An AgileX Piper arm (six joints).
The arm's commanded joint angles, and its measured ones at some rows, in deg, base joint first. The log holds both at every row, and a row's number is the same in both.
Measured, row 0: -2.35 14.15 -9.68 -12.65 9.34 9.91
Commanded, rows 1 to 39: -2.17 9.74 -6.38 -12.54 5.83 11.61; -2.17 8.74 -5.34 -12.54 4.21 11.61; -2.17 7.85 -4.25 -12.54 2.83 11.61; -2.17 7.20 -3.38 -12.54 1.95 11.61; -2.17 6.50 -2.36 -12.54 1.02 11.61; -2.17 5.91 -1.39 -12.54 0.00 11.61; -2.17 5.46 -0.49 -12.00 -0.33 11.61; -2.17 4.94 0.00 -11.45 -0.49 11.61; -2.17 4.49 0.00 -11.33 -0.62 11.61; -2.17 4.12 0.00 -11.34 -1.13 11.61; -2.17 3.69 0.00 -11.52 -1.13 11.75; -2.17 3.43 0.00 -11.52 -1.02 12.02; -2.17 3.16 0.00 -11.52 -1.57 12.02; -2.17 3.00 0.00 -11.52 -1.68 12.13; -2.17 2.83 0.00 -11.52 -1.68 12.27; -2.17 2.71 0.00 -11.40 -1.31 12.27; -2.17 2.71 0.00 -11.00 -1.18 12.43; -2.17 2.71 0.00 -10.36 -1.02 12.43; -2.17 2.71 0.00 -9.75 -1.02 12.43; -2.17 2.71 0.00 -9.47 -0.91 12.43; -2.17 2.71 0.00 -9.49 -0.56 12.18; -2.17 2.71 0.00 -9.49 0.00 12.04; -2.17 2.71 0.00 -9.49 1.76 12.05; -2.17 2.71 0.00 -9.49 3.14 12.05; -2.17 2.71 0.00 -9.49 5.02 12.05; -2.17 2.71 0.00 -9.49 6.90 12.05; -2.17 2.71 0.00 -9.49 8.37 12.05; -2.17 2.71 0.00 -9.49 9.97 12.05; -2.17 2.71 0.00 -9.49 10.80 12.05; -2.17 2.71 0.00 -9.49 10.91 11.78; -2.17 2.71 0.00 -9.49 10.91 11.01; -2.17 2.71 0.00 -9.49 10.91 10.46; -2.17 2.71 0.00 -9.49 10.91 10.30; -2.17 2.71 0.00 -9.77 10.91 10.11; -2.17 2.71 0.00 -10.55 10.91 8.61; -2.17 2.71 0.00 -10.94 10.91 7.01; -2.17 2.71 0.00 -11.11 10.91 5.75; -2.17 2.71 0.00 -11.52 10.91 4.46; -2.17 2.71 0.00 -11.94 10.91 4.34
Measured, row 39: -2.35 2.90 -0.23 -10.23 10.90 8.13
